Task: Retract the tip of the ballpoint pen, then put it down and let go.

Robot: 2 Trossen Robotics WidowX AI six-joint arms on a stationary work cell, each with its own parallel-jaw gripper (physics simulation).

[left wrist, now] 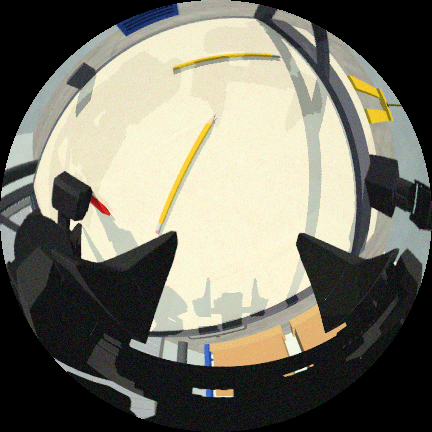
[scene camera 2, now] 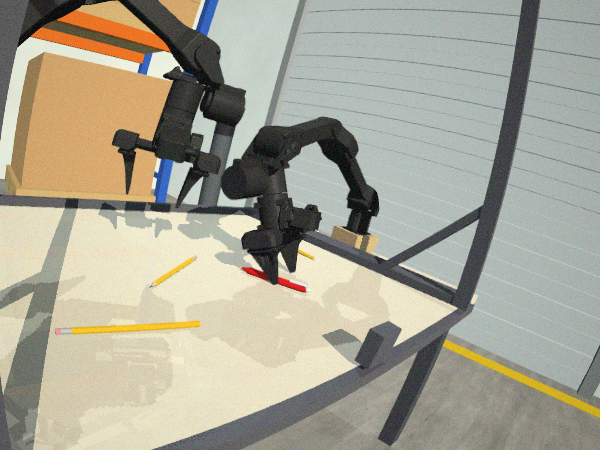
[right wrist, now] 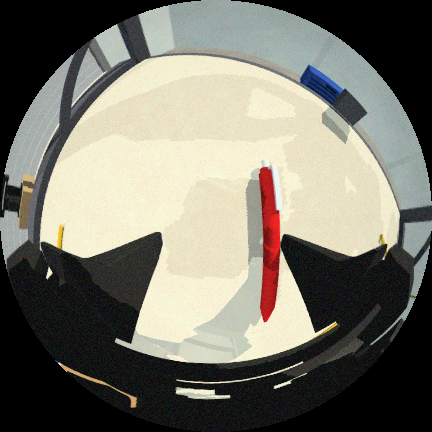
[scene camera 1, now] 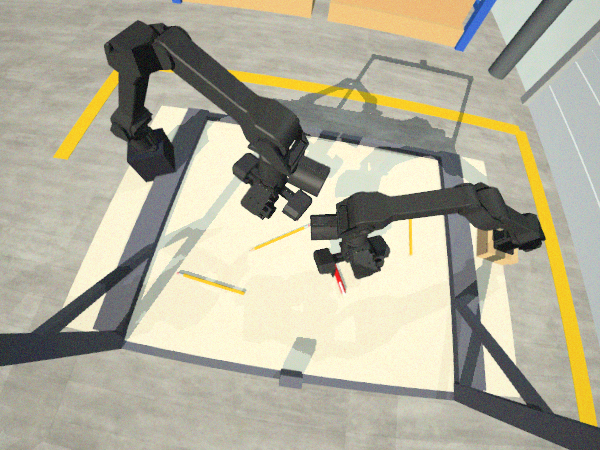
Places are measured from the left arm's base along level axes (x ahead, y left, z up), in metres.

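Pixels of known places: left gripper, fingertip midpoint: [left wrist: 240, 238] [scene camera 2: 151, 200]; right gripper, fingertip midpoint: [scene camera 2: 284, 278] [right wrist: 224, 240] [scene camera 1: 348, 272]; left arm's base at its link origin: [left wrist: 396, 189] [scene camera 1: 145, 144]; right arm's base at its link origin: [scene camera 2: 356, 231] [scene camera 1: 502, 242].
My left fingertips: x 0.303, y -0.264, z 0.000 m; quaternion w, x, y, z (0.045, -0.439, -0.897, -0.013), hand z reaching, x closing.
Observation:
For each thing: its top centre in the pictures, then the offset to it from my left fingertips. Level surfaces: height alone.
- red ballpoint pen at its top centre: [right wrist: 277, 253] [scene camera 2: 275, 274] [left wrist: 84, 196] [scene camera 1: 336, 271] dx +0.132, dy -0.201, dz -0.090 m
- pale table top at its surface level: dz -0.106 m
- yellow pencil at its top centre: [scene camera 2: 131, 325] [left wrist: 231, 53] [scene camera 1: 209, 282] dx -0.200, dy -0.143, dz -0.099 m
- dark block at its top centre: [scene camera 2: 385, 327] [right wrist: 357, 100] [scene camera 1: 291, 381] dx -0.054, dy -0.410, dz -0.049 m
A red ballpoint pen [scene camera 1: 340, 281] [scene camera 2: 292, 284] [left wrist: 100, 205] [right wrist: 269, 200] with a white clip and button lies flat on the pale table top [scene camera 1: 300, 320]. In the right wrist view its button end points up the picture and its pointed end down; whether a writing tip sticks out is too small to tell. My right gripper [scene camera 2: 283, 277] [right wrist: 224, 240] is open and low over the pen, with one fingertip close beside the barrel and nothing held. My left gripper [scene camera 2: 153, 199] [left wrist: 240, 238] is open and empty, high above the table, away from the pen.
One yellow pencil [scene camera 1: 212, 283] [scene camera 2: 135, 328] lies at the left in scene camera 1, another [scene camera 1: 280, 238] [scene camera 2: 173, 271] nearer the middle, a third [scene camera 1: 410, 237] [scene camera 2: 306, 254] at the right. A dark block [scene camera 1: 291, 378] [scene camera 2: 377, 345] sits on the table's edge frame.

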